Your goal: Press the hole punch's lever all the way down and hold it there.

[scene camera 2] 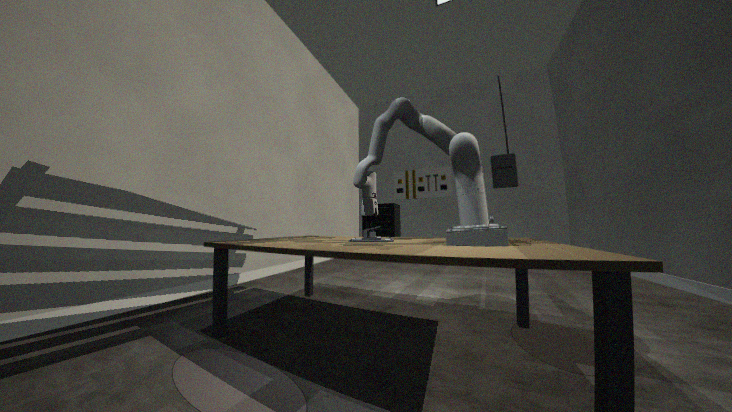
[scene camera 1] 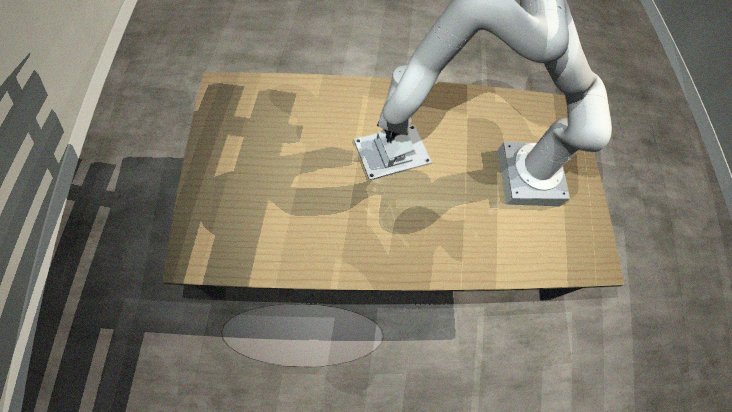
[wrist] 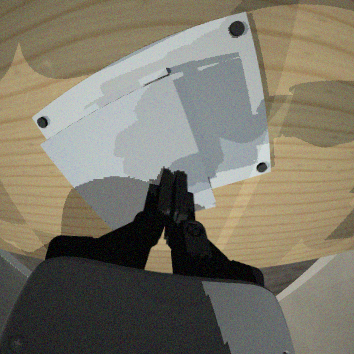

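The grey hole punch [scene camera 2: 370, 239] stands on the table, its flat base plate [scene camera 1: 421, 153] [wrist: 202, 42] bolted at the corners. Its broad lever plate [scene camera 1: 399, 148] [wrist: 150, 125] lies above the base. In scene camera 1, a gap shows under the lever's near side. How far down the lever is cannot be told exactly. My gripper [scene camera 1: 390, 137] [scene camera 2: 369, 224] [wrist: 169, 185] is shut and empty, pointing down. Its black fingertips are at the lever's top near its far end, close to or touching it. The fingers hide part of the lever in the wrist view.
The wooden table [scene camera 1: 307, 255] [scene camera 2: 512, 252] bears the punch and the arm's square base [scene camera 1: 537, 196] [scene camera 2: 476, 236], which stands to the right of the punch. A dark cabinet [scene camera 2: 391, 219] stands behind the table. Shadows cross the tabletop.
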